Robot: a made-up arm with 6 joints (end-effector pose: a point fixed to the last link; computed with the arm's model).
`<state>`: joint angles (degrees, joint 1 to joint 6).
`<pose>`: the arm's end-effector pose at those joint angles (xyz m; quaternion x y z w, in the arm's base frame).
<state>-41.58 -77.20 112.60 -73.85 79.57 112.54</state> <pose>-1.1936 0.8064 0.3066 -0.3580 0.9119 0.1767 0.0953</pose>
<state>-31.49 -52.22 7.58 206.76 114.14 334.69</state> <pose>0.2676 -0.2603 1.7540 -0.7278 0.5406 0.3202 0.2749</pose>
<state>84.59 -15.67 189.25 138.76 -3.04 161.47</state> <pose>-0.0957 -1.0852 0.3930 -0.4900 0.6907 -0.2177 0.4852</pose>
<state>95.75 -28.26 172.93 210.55 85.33 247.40</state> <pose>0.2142 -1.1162 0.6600 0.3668 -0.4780 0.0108 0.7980</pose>
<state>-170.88 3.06 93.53 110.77 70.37 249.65</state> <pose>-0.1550 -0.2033 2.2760 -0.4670 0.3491 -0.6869 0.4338</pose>
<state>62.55 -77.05 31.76 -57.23 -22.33 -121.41</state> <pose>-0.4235 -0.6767 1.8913 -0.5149 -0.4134 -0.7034 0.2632</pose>
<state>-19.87 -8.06 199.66 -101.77 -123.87 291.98</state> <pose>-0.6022 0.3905 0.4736 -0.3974 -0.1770 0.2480 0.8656</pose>
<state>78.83 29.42 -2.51 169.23 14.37 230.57</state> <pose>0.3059 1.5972 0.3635 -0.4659 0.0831 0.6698 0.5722</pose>
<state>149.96 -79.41 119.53 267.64 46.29 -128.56</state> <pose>1.3507 -0.6142 0.1374 0.4335 0.1551 0.0898 0.8831</pose>
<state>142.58 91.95 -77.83 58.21 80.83 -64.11</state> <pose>0.1885 -0.3555 0.1152 -0.5084 0.7731 0.3629 0.1107</pose>
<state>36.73 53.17 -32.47 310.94 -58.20 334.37</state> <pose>0.5057 0.5375 -0.3642 0.1739 0.9232 -0.2146 0.2671</pose>
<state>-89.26 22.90 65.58 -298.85 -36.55 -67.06</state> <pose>-0.0871 -1.3307 1.9518 -0.0473 -0.2590 -0.8299 0.4920</pose>
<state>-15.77 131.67 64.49 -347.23 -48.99 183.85</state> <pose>1.0118 -0.3204 -0.9793 0.5228 -0.0261 -0.8520 0.0106</pose>
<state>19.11 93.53 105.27 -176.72 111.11 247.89</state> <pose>1.6952 0.5760 0.6580 -0.4746 0.5755 0.4869 0.4543</pose>
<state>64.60 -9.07 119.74 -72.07 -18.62 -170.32</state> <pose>-0.3856 -0.6704 2.0450 -0.1307 -0.6821 -0.5319 0.4845</pose>
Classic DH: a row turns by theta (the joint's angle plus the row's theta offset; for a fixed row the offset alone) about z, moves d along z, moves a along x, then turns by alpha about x. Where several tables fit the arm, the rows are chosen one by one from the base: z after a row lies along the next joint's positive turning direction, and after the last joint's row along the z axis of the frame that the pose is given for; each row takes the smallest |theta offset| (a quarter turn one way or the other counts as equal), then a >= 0, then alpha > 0; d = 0 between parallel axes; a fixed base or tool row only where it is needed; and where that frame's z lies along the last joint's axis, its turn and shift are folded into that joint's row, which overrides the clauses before.
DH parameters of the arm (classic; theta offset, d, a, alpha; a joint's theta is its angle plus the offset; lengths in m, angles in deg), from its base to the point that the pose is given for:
joint 1: 0 0.55 0.21 -90
joint 2: -90 0 0.53 180
joint 3: 0 0 0.11 -90
joint 4: 0 -1.13 0 90
joint 5: 0 0 0 -90
joint 6: 90 -0.2 0 90
tool (fixed): -90 0 0 0

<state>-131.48 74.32 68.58 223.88 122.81 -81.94</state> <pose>-1.2369 -1.2232 0.5800 0.5415 0.7177 0.0670 0.4327</pose>
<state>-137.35 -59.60 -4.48 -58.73 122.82 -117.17</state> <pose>-0.2262 -0.0131 1.7691 -0.5582 -0.4601 0.5348 0.4367</pose>
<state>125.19 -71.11 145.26 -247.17 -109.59 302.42</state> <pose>0.7406 -0.7488 -0.0562 -0.8442 -0.5276 0.0838 0.0436</pose>
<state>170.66 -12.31 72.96 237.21 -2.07 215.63</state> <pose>-0.0929 0.0091 2.4025 0.4347 -0.5724 0.4537 0.5268</pose>
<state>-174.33 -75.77 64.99 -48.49 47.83 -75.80</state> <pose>1.3968 0.2502 1.3187 -0.5250 -0.2075 0.2666 0.7812</pose>
